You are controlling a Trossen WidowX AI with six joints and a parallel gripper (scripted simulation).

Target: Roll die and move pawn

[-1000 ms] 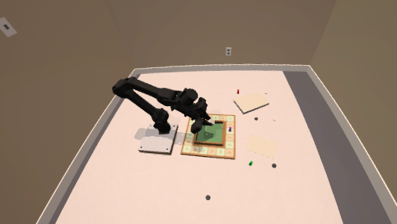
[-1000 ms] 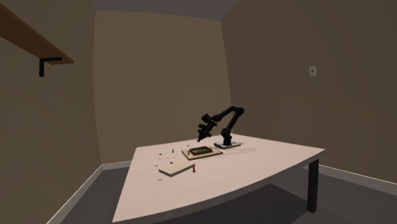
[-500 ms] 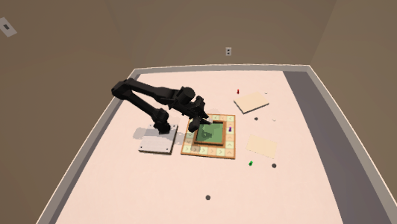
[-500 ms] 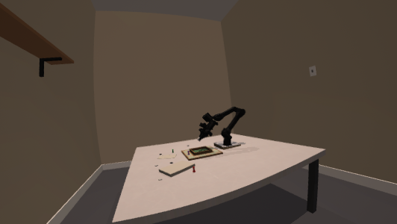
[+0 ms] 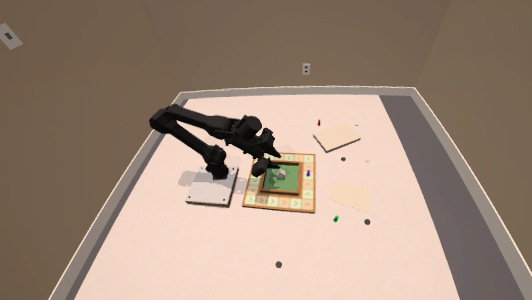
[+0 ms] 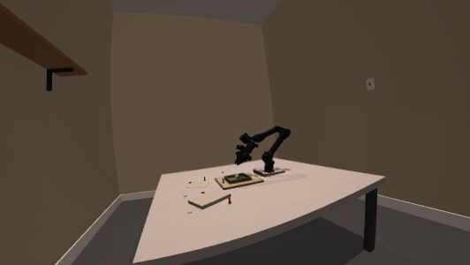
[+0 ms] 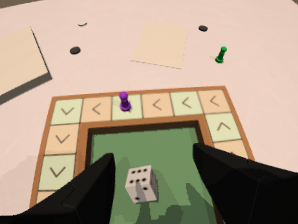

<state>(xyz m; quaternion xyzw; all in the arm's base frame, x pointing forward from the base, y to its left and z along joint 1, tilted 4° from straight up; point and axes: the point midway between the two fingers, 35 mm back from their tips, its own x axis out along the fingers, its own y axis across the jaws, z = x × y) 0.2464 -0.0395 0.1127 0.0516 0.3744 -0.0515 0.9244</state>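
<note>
The white die is 50 mm below my gripper tip, 10 mm to the left of it and 10 mm behind it. From my gripper tip the other things lie so: purple pawn: 110 mm ahead, 100 mm below, 10 mm to the left; green tray: 120 mm below; green pawn: 190 mm to the right, 190 mm ahead, 110 mm below.
</note>
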